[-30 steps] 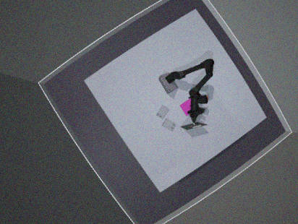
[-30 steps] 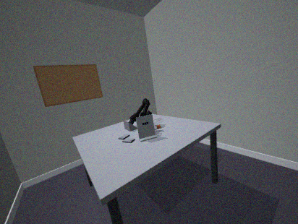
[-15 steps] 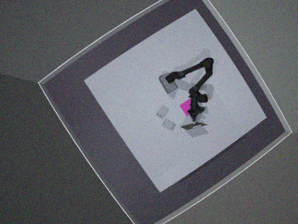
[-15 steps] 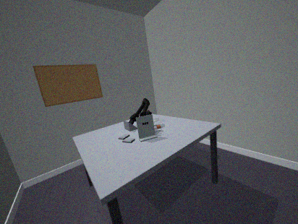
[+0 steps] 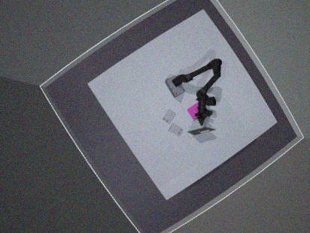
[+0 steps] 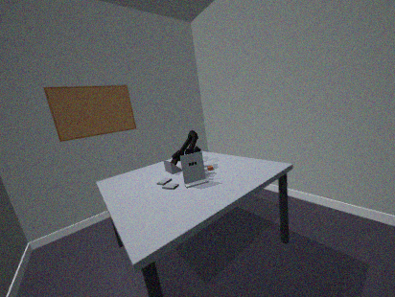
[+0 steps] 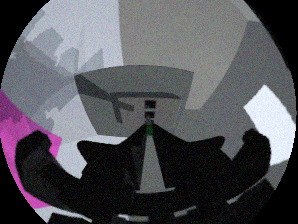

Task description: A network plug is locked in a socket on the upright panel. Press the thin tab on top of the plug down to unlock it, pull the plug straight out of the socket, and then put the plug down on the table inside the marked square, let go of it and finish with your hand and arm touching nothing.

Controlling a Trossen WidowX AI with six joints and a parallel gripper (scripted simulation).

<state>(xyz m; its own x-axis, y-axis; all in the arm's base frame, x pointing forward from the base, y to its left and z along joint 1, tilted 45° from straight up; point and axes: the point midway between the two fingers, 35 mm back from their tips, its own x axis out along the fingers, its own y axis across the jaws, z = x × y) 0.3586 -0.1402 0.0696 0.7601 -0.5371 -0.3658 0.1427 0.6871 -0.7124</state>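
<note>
My gripper tip is now 15 cm above the marked square, 9 cm past it and 7 cm to the right of it. Also, from my gripper tip: panel 5 cm below, 5 cm ahead, 3 cm to the right; then network plug right at my gripper tip.
</note>
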